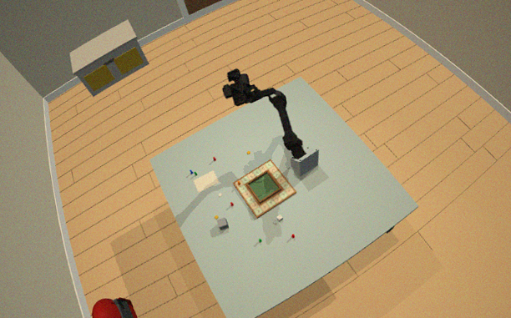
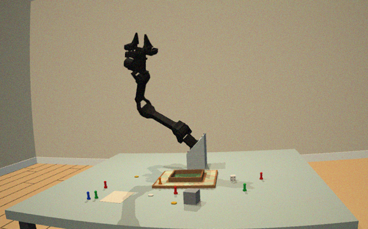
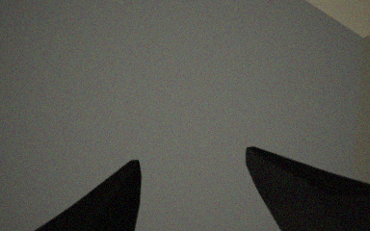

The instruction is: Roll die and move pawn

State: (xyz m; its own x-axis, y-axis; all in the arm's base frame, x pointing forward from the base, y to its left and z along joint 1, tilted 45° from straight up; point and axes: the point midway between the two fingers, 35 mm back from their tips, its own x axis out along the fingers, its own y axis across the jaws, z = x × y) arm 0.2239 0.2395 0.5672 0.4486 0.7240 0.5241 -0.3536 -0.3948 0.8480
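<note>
Now: gripper tip 10 cm short of the white die, 43 cm to the right of it and 73 cm above it. Also, from my gripper tip: paper card: 33 cm ahead, 7 cm to the right, 74 cm below; then orange pawn: 16 cm ahead, 9 cm to the left, 71 cm below; then green dice tray: 6 cm ahead, 20 cm to the left, 73 cm below.
</note>
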